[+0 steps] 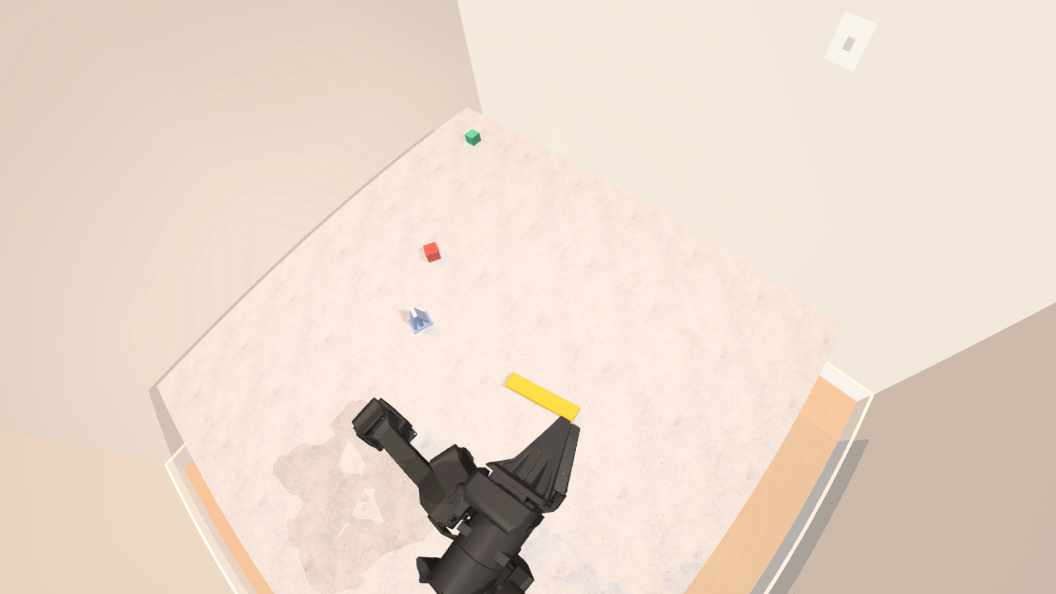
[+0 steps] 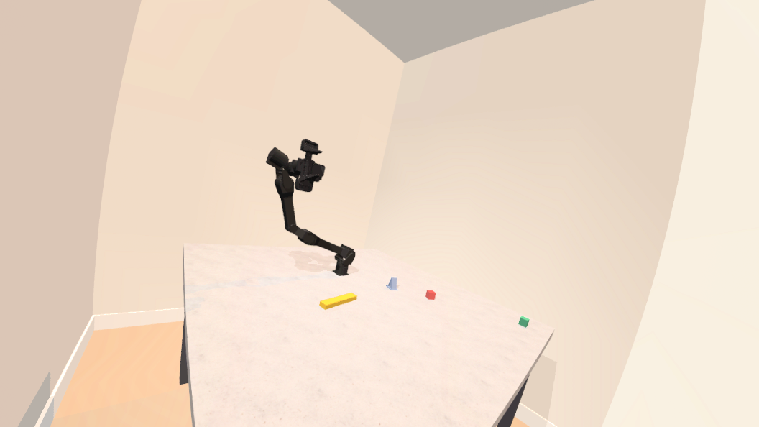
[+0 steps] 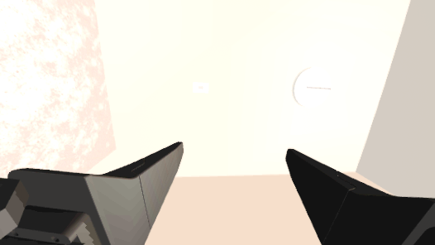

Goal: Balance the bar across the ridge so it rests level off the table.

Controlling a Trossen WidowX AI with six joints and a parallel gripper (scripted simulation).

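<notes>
Now: gripper tip 80 mm short of the yellow bar, 150 mm to the right of it and 480 mm above it. From my gripper tip the other things lie so: red cube (180 mm ahead, 610 mm to the left, 470 mm below); then green cube (550 mm ahead, 830 mm to the left, 470 mm below).
</notes>
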